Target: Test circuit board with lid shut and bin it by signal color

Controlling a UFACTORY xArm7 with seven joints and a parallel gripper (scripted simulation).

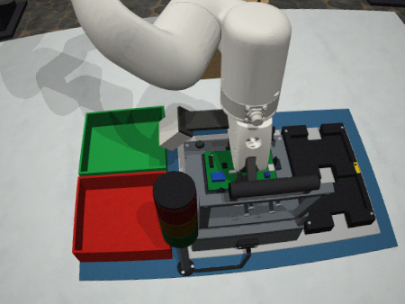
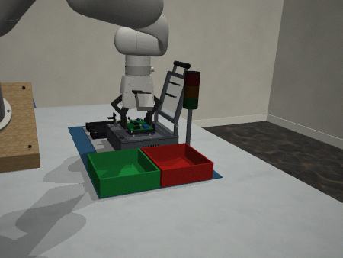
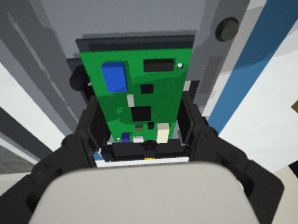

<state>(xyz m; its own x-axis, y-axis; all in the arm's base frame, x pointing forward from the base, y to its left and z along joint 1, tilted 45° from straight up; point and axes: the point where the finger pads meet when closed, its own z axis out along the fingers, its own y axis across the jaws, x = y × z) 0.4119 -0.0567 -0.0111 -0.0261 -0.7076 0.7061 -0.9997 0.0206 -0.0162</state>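
The green circuit board lies right at my hand. From my hand the other things lie so: tester plate (1 cm to the left, 1 cm below, 1 cm ahead); tester lid (12 cm ahead, 10 cm above); latch hook (6 cm to the left, 6 cm behind).
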